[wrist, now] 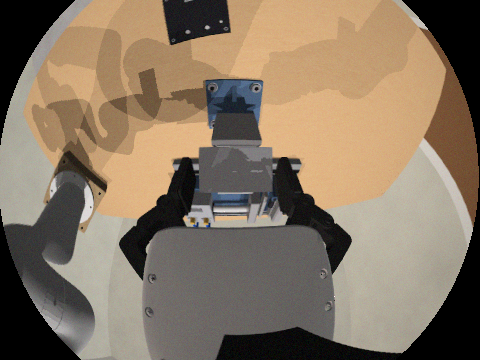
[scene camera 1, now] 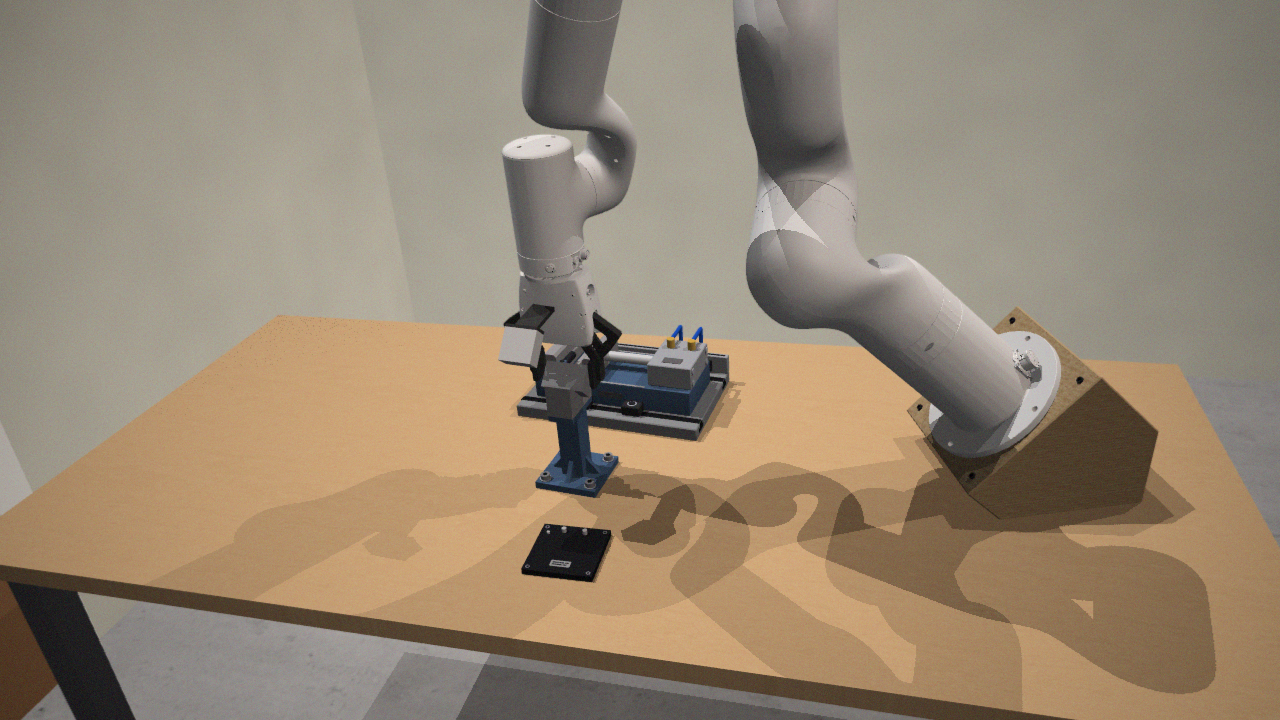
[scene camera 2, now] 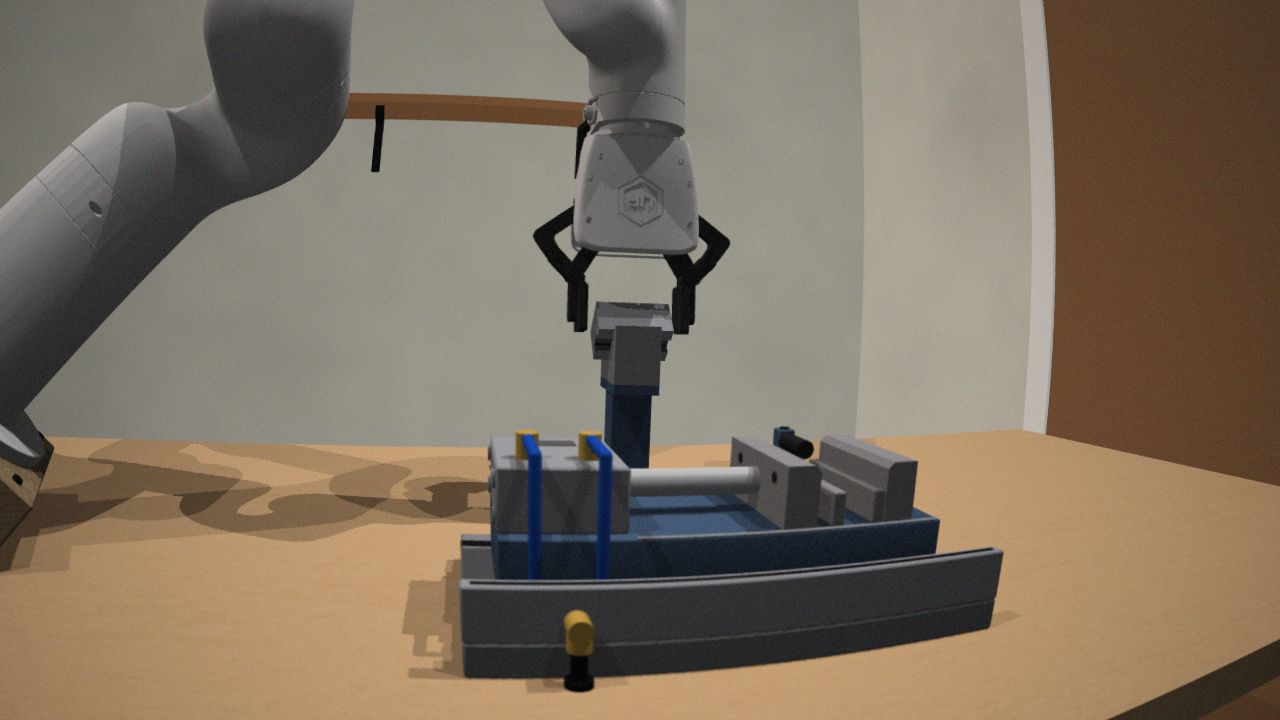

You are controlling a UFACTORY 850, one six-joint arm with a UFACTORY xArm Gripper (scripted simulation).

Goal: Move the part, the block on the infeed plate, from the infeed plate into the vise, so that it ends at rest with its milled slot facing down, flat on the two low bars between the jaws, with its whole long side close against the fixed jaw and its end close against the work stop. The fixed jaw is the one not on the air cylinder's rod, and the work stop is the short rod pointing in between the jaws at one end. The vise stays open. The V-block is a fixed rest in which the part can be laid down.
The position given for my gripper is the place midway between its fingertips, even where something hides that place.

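Observation:
There's a black infeed plate (scene camera 1: 585,552) here, and a part (scene camera 2: 607,314). You'd find that same part (wrist: 221,169) in the wrist view too, and scene camera 1 also shows the part (scene camera 1: 575,376). As for me, I can see my gripper (scene camera 2: 630,333), the wrist view has my gripper (wrist: 235,168) as well, and so does scene camera 1, with the gripper (scene camera 1: 568,379).

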